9 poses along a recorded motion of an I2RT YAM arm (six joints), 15 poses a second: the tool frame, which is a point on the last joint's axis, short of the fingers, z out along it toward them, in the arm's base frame.
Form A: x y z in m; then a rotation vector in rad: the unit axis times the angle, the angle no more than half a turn.
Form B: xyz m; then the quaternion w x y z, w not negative. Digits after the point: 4 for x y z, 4 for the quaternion.
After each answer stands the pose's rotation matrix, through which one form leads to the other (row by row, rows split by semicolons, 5 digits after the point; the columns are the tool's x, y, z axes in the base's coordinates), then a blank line. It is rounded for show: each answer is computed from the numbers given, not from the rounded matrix.
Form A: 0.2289 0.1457 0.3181 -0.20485 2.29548 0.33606
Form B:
0.2289 0.1457 0.3181 0.3952 -0.0808 0.9054 0.1325
-0.67454 -0.25107 0.69423; -0.04153 0.95181 0.30388; -0.73706 0.17615 -0.65246

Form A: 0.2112 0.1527 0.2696 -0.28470 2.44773 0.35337
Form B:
0.2112 0.1527 0.2696 0.3203 -0.1083 0.9314 0.1345
-0.77130 -0.28797 0.56760; -0.11567 0.94036 0.31990; -0.62587 0.18109 -0.75862

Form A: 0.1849 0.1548 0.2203 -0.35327 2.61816 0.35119
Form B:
0.1849 0.1548 0.2203 0.2360 -0.1288 0.9546 0.1281
-0.85544 -0.30637 0.41757; -0.18549 0.93402 0.30528; -0.48355 0.18369 -0.85583

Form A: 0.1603 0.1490 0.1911 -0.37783 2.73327 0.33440
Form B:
0.1603 0.1490 0.1911 0.1801 -0.1337 0.9673 0.1183
-0.89938 -0.30131 0.31674; -0.21606 0.93623 0.27711; -0.38004 0.18079 -0.90713

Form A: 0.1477 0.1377 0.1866 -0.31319 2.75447 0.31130
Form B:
0.1477 0.1377 0.1866 0.1751 -0.1105 0.9721 0.1099
-0.91427 -0.25338 0.31609; -0.17644 0.95142 0.25232; -0.36467 0.17491 -0.91456

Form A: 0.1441 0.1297 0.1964 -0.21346 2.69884 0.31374
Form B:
0.1441 0.1297 0.1964 0.2066 -0.0766 0.9689 0.1126
-0.90288 -0.19504 0.38309; -0.10196 0.96288 0.24993; -0.41762 0.18660 -0.88926

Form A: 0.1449 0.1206 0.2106 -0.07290 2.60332 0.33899
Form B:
0.1449 0.1206 0.2106 0.2548 -0.0268 0.9585 0.1248
-0.86871 -0.11506 0.48177; 0.01215 0.96740 0.25295; -0.49517 0.22560 -0.83900

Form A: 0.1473 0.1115 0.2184 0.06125 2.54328 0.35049
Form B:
0.1473 0.1115 0.2184 0.2829 0.0229 0.9499 0.1309
-0.83894 -0.03059 0.54337; 0.11752 0.96468 0.23576; -0.53139 0.26164 -0.80571

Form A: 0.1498 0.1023 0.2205 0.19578 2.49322 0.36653
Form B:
0.1498 0.1023 0.2205 0.3022 0.0738 0.9403 0.1382
-0.80646 0.05531 0.58870; 0.22240 0.95088 0.21533; -0.54787 0.30458 -0.77915

